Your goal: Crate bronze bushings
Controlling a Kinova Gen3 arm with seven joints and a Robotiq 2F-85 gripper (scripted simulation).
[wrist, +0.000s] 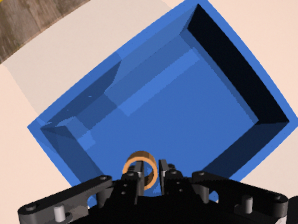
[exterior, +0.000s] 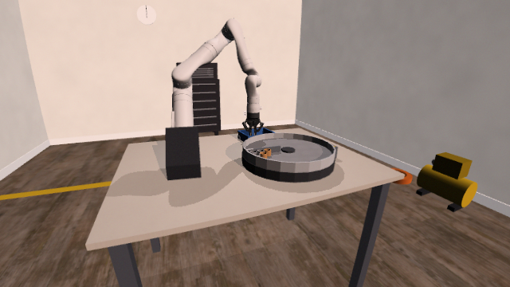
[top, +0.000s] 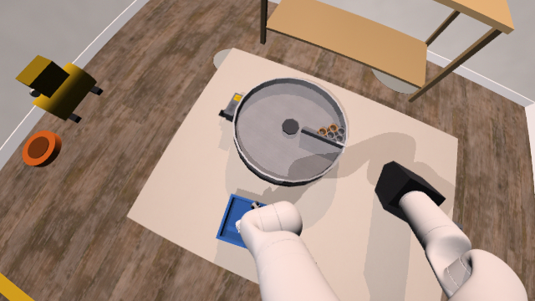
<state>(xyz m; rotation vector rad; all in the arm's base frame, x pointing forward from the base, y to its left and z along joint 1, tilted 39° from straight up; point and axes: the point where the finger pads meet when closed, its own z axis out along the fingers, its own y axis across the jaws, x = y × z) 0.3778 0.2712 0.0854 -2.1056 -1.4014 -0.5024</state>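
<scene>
My hand is 30 mm to the right of the blue crate, 30 mm short of it and 10 mm above it. From my hand the other things lie so: grey turning table: 330 mm to the right, 90 mm ahead, 10 mm above.
</scene>
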